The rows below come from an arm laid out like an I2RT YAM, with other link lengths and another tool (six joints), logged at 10 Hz.
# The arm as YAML. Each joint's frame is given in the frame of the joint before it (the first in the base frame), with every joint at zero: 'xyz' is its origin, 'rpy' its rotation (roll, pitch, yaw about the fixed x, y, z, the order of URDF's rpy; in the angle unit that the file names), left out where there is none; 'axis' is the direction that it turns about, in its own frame. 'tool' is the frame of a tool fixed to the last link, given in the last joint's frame.
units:
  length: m
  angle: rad
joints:
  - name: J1
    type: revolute
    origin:
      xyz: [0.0, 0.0, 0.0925]
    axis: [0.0, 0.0, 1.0]
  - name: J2
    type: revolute
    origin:
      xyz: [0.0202, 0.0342, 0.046]
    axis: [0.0, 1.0, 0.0]
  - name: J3
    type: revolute
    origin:
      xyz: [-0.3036, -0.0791, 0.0]
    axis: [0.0, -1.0, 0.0]
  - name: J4
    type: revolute
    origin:
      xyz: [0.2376, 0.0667, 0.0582]
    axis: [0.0, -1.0, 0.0]
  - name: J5
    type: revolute
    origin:
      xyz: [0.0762, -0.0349, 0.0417]
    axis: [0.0, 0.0, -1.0]
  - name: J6
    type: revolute
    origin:
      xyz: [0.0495, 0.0, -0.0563]
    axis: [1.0, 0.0, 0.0]
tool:
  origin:
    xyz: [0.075, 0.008, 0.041]
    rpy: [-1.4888, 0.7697, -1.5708]
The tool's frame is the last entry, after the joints.
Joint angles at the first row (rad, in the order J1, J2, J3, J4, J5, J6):
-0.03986, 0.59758, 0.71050, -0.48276, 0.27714, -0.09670
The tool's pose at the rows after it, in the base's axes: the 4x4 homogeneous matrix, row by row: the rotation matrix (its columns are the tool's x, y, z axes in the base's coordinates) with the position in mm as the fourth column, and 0 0 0 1 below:
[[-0.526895, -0.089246, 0.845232, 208.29], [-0.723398, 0.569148, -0.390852, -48.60], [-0.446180, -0.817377, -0.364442, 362.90], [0, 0, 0, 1]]
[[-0.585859, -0.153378, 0.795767, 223.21], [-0.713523, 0.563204, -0.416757, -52.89], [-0.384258, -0.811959, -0.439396, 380.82], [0, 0, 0, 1]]
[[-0.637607, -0.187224, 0.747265, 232.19], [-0.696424, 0.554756, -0.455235, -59.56], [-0.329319, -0.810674, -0.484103, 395.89], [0, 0, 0, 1]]
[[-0.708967, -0.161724, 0.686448, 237.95], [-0.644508, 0.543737, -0.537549, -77.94], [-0.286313, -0.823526, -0.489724, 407.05], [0, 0, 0, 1]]
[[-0.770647, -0.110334, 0.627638, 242.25], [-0.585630, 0.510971, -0.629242, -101.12], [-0.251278, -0.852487, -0.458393, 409.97], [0, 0, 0, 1]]
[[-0.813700, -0.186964, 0.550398, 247.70], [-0.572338, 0.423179, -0.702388, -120.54], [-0.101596, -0.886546, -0.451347, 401.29], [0, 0, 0, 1]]
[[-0.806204, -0.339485, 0.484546, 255.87], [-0.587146, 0.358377, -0.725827, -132.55], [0.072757, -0.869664, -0.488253, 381.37], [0, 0, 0, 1]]
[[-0.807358, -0.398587, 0.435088, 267.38], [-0.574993, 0.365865, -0.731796, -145.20], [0.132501, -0.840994, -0.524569, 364.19], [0, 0, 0, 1]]
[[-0.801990, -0.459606, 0.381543, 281.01], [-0.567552, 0.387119, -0.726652, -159.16], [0.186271, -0.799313, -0.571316, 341.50], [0, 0, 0, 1]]
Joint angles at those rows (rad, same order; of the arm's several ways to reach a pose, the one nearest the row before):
-0.03981, 0.72957, 0.86194, -0.60178, 0.31458, -0.09706
-0.04020, 0.85355, 1.02485, -0.73684, 0.34432, -0.09744
-0.04747, 0.94244, 1.15645, -0.84707, 0.38245, -0.09745
-0.09362, 1.00575, 1.23729, -0.89284, 0.44044, -0.09782
-0.15890, 1.03780, 1.24115, -0.84746, 0.50105, -0.12342
-0.21609, 1.08281, 1.23960, -0.82381, 0.56517, -0.25119
-0.25732, 1.14194, 1.23883, -0.83218, 0.58879, -0.39198
-0.29241, 1.20793, 1.23883, -0.82150, 0.58728, -0.42440
-0.32865, 1.28957, 1.23885, -0.80817, 0.57621, -0.44996

